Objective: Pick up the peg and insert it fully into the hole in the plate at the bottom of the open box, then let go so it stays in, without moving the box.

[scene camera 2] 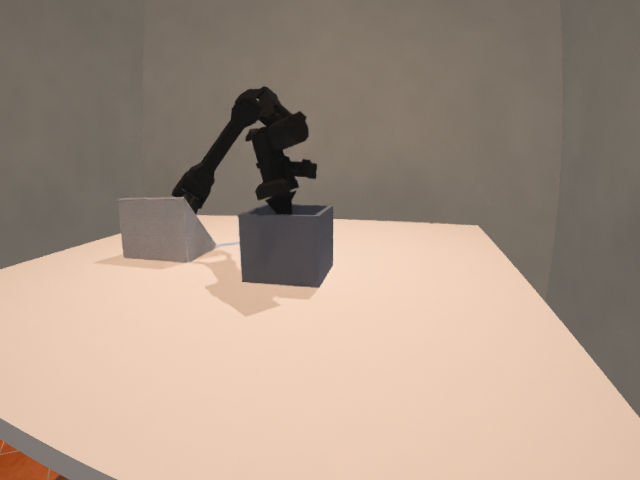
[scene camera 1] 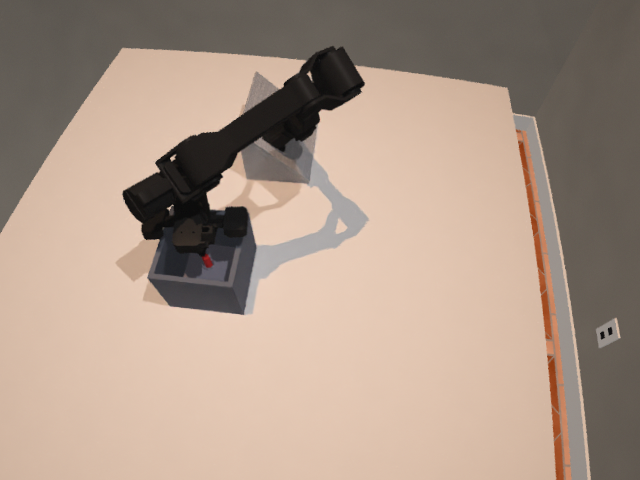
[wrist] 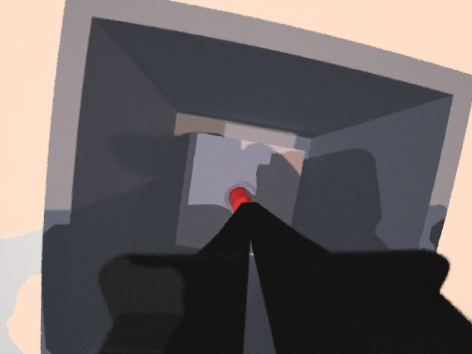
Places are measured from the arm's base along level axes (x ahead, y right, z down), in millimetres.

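Where they show: gripper, fingertip midpoint: point(scene camera 1: 203, 254) point(wrist: 248, 209); arm's base, origin of the base link: point(scene camera 2: 179, 218) point(scene camera 1: 274, 135).
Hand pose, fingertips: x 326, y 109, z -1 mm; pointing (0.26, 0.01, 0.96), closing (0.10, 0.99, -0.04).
Observation:
Things, the pixels of their top centre, and the offset from my fingertips. Level surfaces: height alone.
- red peg, middle of its top: point(wrist: 243, 208) point(scene camera 1: 205, 256) dx -3, dy -1, dz +13 mm
- open box, middle of its top: point(wrist: 257, 241) point(scene camera 1: 199, 244) point(scene camera 2: 288, 209) dx -2, dy -1, dz -37 mm
- pale plate, middle of its top: point(wrist: 240, 199) point(scene camera 1: 208, 263) dx -2, dy -1, dz +40 mm
- table, its level: dz +101 mm
The red peg point(scene camera 1: 207, 260) point(wrist: 239, 196) is inside the open box point(scene camera 1: 206, 297) point(scene camera 2: 281, 250) point(wrist: 270, 22). In the wrist view its far end lies within the round ring of the hole in the pale plate point(wrist: 215, 167), and its near end is partly hidden behind the fingertips. How deep it sits cannot be told. My gripper point(scene camera 1: 203, 252) point(wrist: 248, 209) is shut with nothing between its fingers. It reaches down into the box, with its tips over or against the peg's upper end; contact cannot be told. In scene camera 2 the box wall hides the fingertips and the peg.
The box walls surround my fingers on all sides. A grey wedge-shaped block point(scene camera 1: 276, 167) point(scene camera 2: 155, 229) stands on the table point(scene camera 1: 387, 310) point(scene camera 2: 361, 361) beside the arm's base. The arm arches from there over to the box. Arm shadows fall across the plate and the box walls.

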